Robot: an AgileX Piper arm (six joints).
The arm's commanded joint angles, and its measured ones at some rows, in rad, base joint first. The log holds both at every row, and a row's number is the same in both.
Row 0, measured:
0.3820, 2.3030, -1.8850, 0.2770, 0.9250, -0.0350
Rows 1 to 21, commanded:
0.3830, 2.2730, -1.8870, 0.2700, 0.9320, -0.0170
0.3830, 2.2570, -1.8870, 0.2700, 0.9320, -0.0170
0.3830, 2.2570, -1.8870, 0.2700, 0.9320, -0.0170
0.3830, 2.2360, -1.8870, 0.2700, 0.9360, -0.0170
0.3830, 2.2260, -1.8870, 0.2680, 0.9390, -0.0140
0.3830, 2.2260, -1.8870, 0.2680, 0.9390, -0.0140
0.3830, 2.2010, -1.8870, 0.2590, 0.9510, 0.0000
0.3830, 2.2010, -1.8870, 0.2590, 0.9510, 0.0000
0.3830, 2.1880, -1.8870, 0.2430, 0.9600, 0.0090
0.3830, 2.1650, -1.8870, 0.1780, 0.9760, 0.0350
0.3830, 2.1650, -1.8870, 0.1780, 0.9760, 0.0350
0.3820, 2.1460, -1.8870, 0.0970, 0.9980, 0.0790
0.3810, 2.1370, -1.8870, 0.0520, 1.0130, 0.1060
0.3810, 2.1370, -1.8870, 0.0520, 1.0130, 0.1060
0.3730, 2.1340, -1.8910, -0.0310, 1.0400, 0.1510
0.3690, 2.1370, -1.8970, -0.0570, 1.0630, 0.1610
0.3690, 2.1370, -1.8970, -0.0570, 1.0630, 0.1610
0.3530, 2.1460, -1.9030, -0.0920, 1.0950, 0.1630
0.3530, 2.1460, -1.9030, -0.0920, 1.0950, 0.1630
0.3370, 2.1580, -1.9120, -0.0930, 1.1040, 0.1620
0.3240, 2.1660, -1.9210, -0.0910, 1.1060, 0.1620
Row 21, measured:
0.3520, 2.1480, -1.9010, -0.0700, 1.0850, 0.1480
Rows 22 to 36, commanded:
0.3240, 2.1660, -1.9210, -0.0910, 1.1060, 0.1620
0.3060, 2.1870, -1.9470, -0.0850, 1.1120, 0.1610
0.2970, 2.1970, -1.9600, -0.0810, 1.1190, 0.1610
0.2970, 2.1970, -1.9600, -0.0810, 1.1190, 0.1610
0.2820, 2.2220, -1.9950, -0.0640, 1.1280, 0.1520
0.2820, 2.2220, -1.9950, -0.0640, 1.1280, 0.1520
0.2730, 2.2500, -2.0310, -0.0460, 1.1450, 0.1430
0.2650, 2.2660, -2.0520, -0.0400, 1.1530, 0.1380
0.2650, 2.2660, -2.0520, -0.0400, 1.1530, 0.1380
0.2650, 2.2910, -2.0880, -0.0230, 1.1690, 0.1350
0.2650, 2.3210, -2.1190, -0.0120, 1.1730, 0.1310
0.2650, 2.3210, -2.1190, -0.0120, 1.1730, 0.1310
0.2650, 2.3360, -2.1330, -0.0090, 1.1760, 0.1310
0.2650, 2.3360, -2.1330, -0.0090, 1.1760, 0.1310
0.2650, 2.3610, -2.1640, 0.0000, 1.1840, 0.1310
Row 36, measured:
0.2690, 2.3260, -2.1270, -0.0140, 1.1630, 0.1400
